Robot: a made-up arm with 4 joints.
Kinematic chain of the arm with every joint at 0, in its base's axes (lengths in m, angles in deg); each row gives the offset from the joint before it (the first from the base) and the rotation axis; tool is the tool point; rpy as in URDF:
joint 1: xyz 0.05 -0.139 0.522 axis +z
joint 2: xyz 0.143 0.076 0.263 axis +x
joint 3: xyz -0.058 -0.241 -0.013 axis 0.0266 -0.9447 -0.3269
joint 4: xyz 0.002 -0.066 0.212 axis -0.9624 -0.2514 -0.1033
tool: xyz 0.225 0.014 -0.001 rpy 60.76 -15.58 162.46
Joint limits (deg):
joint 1: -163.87..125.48
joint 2: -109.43..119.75
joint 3: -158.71..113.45
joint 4: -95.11..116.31
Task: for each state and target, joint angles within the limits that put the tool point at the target. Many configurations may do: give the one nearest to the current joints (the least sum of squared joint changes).
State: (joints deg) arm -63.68 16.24 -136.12 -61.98
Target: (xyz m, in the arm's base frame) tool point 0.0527 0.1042 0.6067
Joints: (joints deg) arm -12.86 66.16 -158.71 -91.92
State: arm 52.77 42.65 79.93 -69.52
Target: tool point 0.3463 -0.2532 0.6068
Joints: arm 44.51 67.50 40.83 -41.01
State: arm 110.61 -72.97 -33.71 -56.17
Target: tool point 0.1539 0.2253 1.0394
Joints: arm 61.74 -72.81 -23.89 -25.65
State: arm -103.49 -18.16 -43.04 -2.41
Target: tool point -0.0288 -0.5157 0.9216
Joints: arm -88.78 -34.76 -35.79 -40.18
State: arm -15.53 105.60 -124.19 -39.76
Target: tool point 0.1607 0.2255 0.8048
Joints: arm -6.88 116.56 -133.28 -42.92
